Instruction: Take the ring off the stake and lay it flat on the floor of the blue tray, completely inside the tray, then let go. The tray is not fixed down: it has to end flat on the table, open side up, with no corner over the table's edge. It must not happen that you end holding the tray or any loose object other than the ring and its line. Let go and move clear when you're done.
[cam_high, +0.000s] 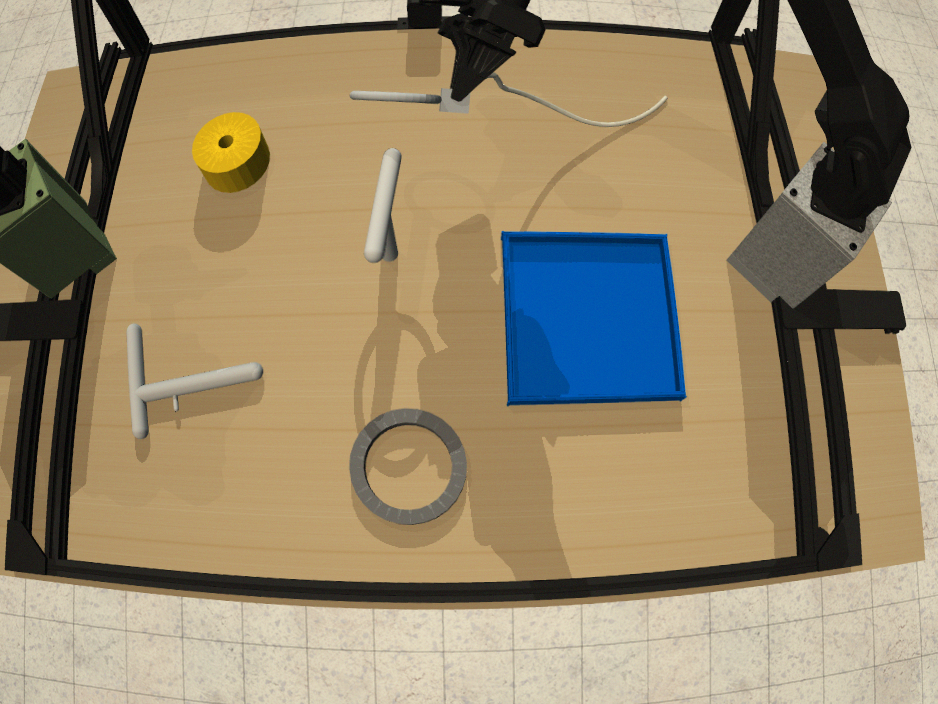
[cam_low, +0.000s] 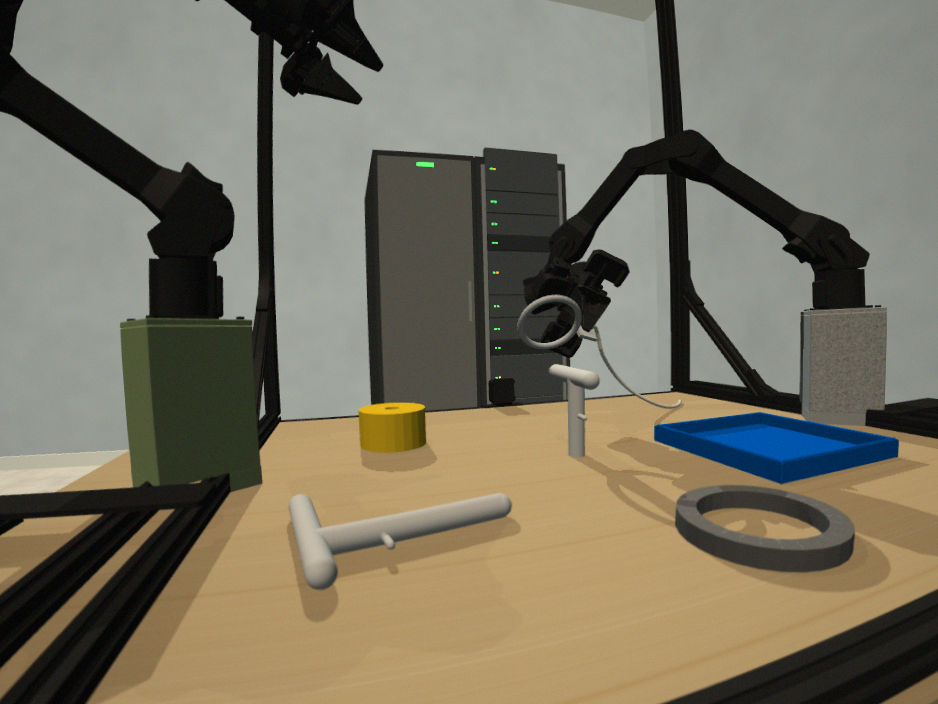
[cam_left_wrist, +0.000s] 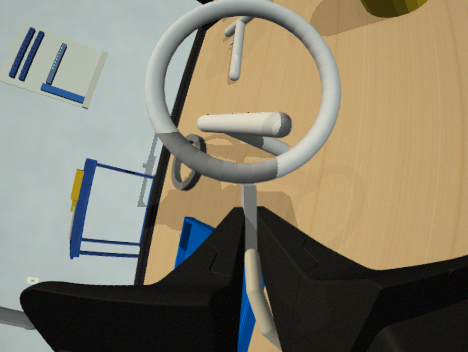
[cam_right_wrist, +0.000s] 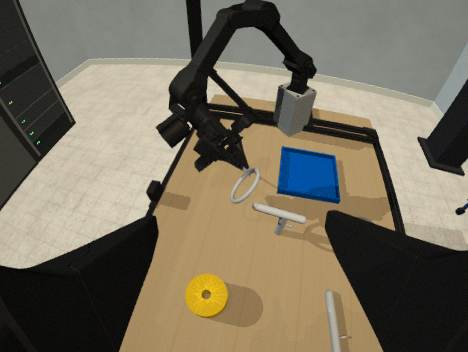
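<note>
Now: the blue tray 210 mm ahead of my left hand, 140 mm to the left of it and 150 mm below it. From my left hand the other things lie so: yellow cylinder (10 mm ahead, 290 mm to the right, 140 mm below); t-shaped peg (310 mm ahead, 340 mm to the right, 150 mm below).
</note>
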